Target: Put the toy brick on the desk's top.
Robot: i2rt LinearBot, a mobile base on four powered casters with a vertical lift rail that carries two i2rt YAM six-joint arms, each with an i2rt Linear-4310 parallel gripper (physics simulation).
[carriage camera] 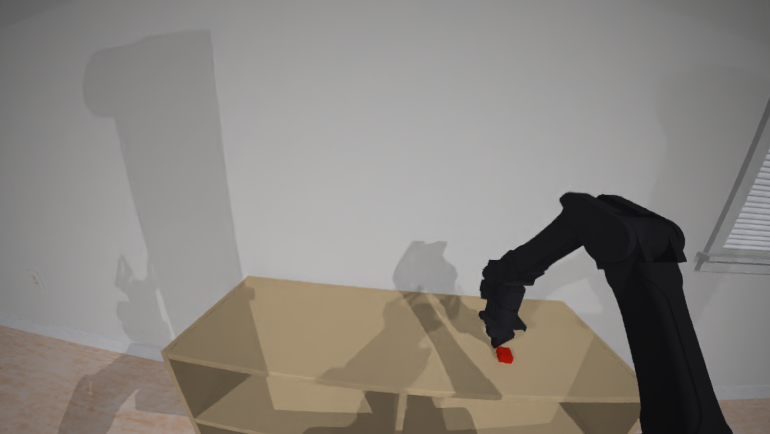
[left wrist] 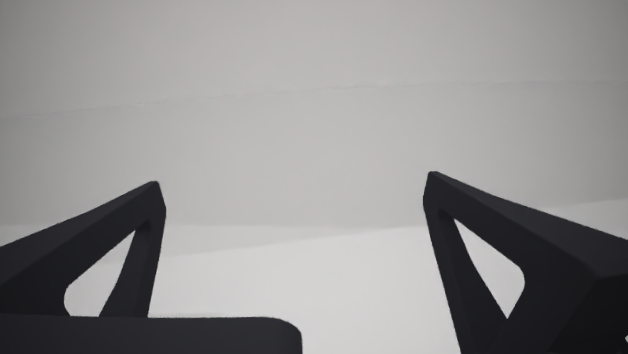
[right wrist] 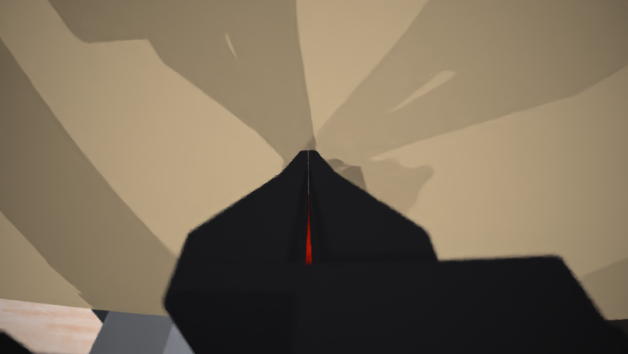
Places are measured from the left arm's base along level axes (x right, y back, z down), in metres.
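Pixels of known places: left gripper, fingertip midpoint: (left wrist: 294,191); right gripper, fingertip midpoint: (carriage camera: 493,346) (right wrist: 308,163).
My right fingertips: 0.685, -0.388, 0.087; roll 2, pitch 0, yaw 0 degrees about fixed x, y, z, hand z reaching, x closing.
Observation:
Ahead of a thing's pixels: the offset from my right fingertips to its middle, as dx, dy, dz. "*": to the spot under its first point. Level surfaces: height alone.
The red toy brick @(+0.010, +0.036, -0.012) (carriage camera: 504,355) sits on the tan desk's top @(dz +0.000) (carriage camera: 323,323) (right wrist: 500,200), right of the middle in the carriage view. In the right wrist view a thin red sliver of the brick (right wrist: 309,252) shows through the narrow gap behind the closed fingertips; the rest is hidden by the gripper. My right gripper (carriage camera: 494,345) (right wrist: 308,163) is shut with its fingertips together and nothing between them, low over the desk's top, right by the brick's far side. My left gripper (left wrist: 294,191) is open and empty, with pale wall behind it and no brick in its view.
The desk has open shelf compartments (carriage camera: 215,382) under its top. A grey wall (carriage camera: 334,134) stands behind it, with a window @(* +1.051, -0.161, -0.380) (carriage camera: 749,215) at the right edge. My right arm (carriage camera: 657,323) reaches over the desk's right side. Arm shadows fall across the top and the wall.

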